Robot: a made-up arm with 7 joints.
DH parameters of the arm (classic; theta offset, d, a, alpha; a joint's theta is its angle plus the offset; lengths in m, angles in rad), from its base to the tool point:
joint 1: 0 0.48 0 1.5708
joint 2: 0 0.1 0 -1.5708
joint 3: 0 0.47 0.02 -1.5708
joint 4: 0 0.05 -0.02 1.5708
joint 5: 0 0.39 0 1.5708
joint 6: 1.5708 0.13 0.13 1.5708
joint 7: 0 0.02 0 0
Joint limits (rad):
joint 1: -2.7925..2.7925
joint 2: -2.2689..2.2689
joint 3: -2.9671..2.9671
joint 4: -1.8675..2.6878
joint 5: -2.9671..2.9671
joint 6: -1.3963..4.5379
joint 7: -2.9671..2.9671
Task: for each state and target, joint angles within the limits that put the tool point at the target. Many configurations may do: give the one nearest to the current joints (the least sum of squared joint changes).
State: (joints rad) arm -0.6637 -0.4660 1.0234 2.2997 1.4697 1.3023 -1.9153
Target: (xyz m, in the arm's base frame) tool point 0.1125 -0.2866 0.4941
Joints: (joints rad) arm -1.0862 -0.3486 0.5946 2.3446 1.3319 1.4473 -1.9153
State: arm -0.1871 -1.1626 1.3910 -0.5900 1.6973 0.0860 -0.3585
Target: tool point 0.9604 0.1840 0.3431
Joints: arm 0.1224 -1.7192 1.2914 0.0511 1.6226 0.1728 -0.3585
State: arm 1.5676 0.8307 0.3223 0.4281 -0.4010 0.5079 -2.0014
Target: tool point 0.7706 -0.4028 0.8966
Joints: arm 2.3854 0.8927 0.4291 -0.2421 -0.3809 0.8326 -2.0014
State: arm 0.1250 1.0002 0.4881 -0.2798 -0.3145 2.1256 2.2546
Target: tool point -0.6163 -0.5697 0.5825
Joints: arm 0.4350 1.2118 0.5548 -0.2288 -0.2998 1.9164 2.2546
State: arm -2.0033 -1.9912 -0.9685 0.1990 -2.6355 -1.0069 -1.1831
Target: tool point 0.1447 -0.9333 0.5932
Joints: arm -1.4730 -1.4454 -0.8789 0.1001 -2.5787 -0.8213 -1.1831
